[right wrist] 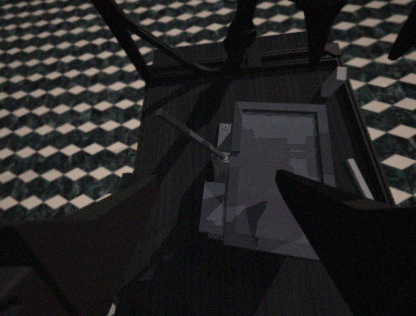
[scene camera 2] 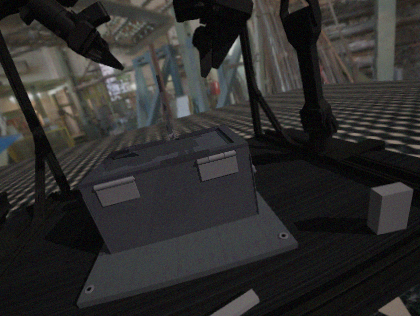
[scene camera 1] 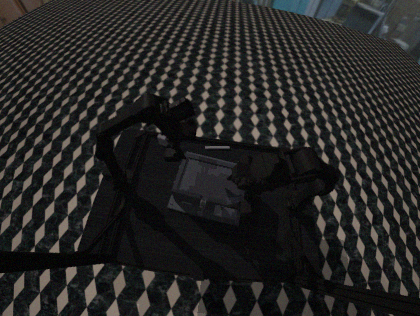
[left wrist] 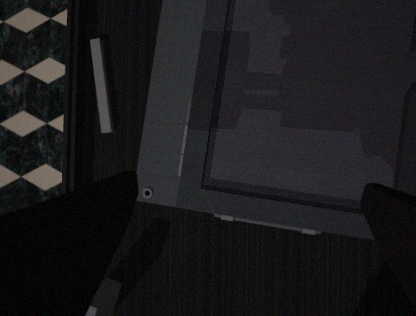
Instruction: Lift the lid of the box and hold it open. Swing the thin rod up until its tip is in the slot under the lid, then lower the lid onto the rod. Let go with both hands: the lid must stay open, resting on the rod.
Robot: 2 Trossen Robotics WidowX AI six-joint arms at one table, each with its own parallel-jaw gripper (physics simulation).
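Places are measured from the left arm's base along level axes (x ahead, y left, z up), in centimetres.
Pixels of known places: left gripper, between the fingertips: [right wrist: 349, 65] [scene camera 2: 208, 73] [scene camera 1: 187, 148] [left wrist: 248, 188]; right gripper, between the fingertips: [right wrist: 216, 177] [scene camera 2: 122, 68] [scene camera 1: 227, 192]; left arm's base, origin of its link: [right wrist: 235, 62] [scene camera 2: 321, 149] [scene camera 1: 123, 186]; right arm's base, origin of its link: [scene camera 2: 3, 254] [scene camera 1: 290, 206].
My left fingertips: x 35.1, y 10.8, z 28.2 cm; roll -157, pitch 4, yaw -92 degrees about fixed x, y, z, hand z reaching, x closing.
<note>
For each thing: its middle in the pictures, then the offset to it from my left fingertips. Level surfaces: height alone.
- thin rod, middle of its body: [right wrist: 201, 142] [scene camera 2: 164, 105] dy -21.1, dx +8.1, dz -4.7 cm
- small white bar, middle of its body: [left wrist: 101, 85] [right wrist: 361, 183] [scene camera 1: 217, 147] dy +21.9, dx +13.3, dz -29.6 cm
- table, height of its surface: dz -30.1 cm
A grey box stands on its base plate [scene camera 2: 193, 251] [scene camera 1: 222, 213] in the middle of the dark table. Its lid [scene camera 1: 205, 177] [scene camera 2: 177, 150] [left wrist: 288, 150] [right wrist: 279, 141] lies shut, with two hinges [scene camera 2: 216, 166] on the side facing scene camera 2. The thin rod [scene camera 2: 163, 94] [right wrist: 188, 133] stands nearly upright at the box's opposite side. My left gripper [scene camera 1: 166, 147] [scene camera 2: 210, 63] [left wrist: 248, 188] is open and empty, high above a hinge-side corner of the box. My right gripper [scene camera 1: 240, 175] [scene camera 2: 105, 44] [right wrist: 216, 177] is open and empty, above the other end of the lid.
A small white bar [scene camera 1: 217, 147] [scene camera 2: 237, 304] [left wrist: 101, 84] [right wrist: 355, 175] lies flat on the table [scene camera 1: 146, 235] behind the box's hinge side. Both arm bases stand at the table's edges. A chequered floor surrounds the table.
</note>
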